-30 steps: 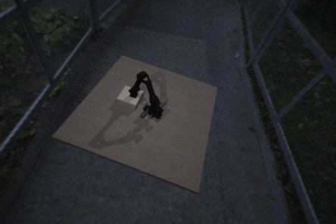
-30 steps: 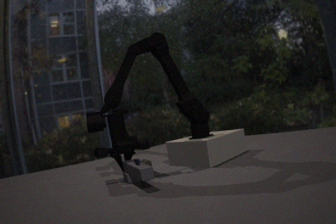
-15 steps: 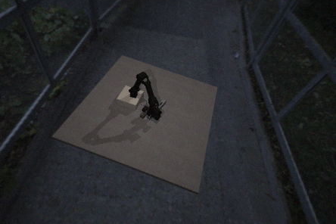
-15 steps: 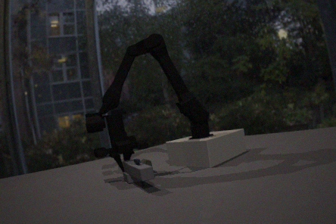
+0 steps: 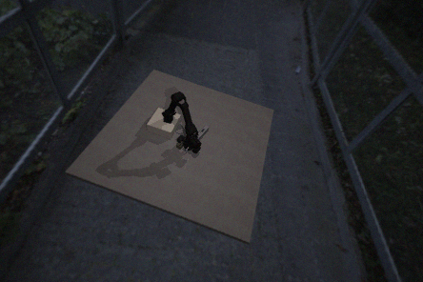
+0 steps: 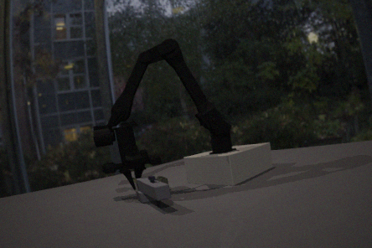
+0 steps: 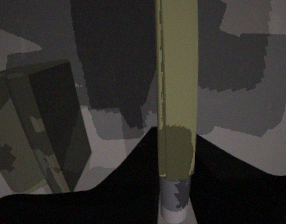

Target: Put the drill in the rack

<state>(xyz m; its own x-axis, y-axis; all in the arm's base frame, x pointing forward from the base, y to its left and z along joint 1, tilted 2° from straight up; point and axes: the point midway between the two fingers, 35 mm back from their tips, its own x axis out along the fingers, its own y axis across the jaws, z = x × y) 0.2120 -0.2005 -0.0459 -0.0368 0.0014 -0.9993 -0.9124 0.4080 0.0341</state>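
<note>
Now: the olive rack 60 mm behind my gripper tip and 40 mm to the left of it. The rest, counted from my gripper tip: yellow drill: 30 mm to the left, 30 mm above, 20 mm ahead; then dark key: 190 mm to the left, 80 mm ahead, 40 mm above; then grey block: 160 mm to the left, 70 mm ahead, 30 mm above.
</note>
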